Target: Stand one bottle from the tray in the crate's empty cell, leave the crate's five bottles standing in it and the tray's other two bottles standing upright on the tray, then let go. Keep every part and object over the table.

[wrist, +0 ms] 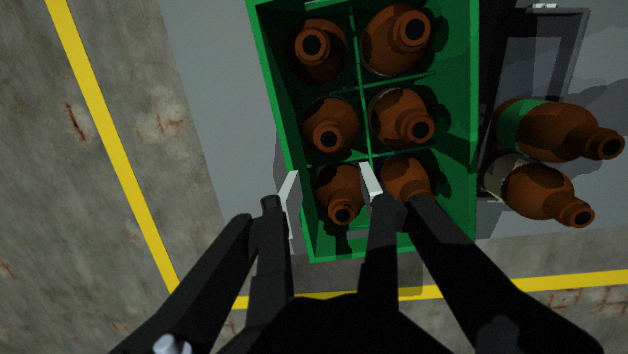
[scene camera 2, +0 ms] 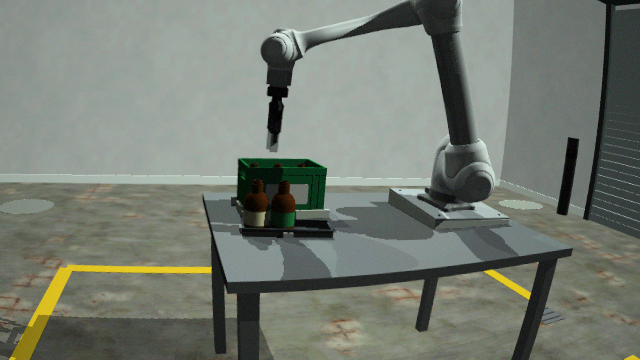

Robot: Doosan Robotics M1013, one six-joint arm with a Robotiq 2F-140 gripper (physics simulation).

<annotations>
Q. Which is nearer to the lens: the cream-labelled bottle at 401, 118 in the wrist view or the green-labelled bottle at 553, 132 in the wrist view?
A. The cream-labelled bottle.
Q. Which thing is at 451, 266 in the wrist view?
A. The gripper.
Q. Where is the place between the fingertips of the gripper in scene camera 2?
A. At 271, 150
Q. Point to a cream-labelled bottle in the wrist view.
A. At 391, 45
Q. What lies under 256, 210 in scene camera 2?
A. A cream-labelled bottle.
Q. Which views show the green-labelled bottle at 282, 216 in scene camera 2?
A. The wrist view and scene camera 2: all of them.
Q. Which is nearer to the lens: the green-labelled bottle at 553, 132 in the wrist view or the brown bottle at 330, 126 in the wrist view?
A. The brown bottle.
</annotations>
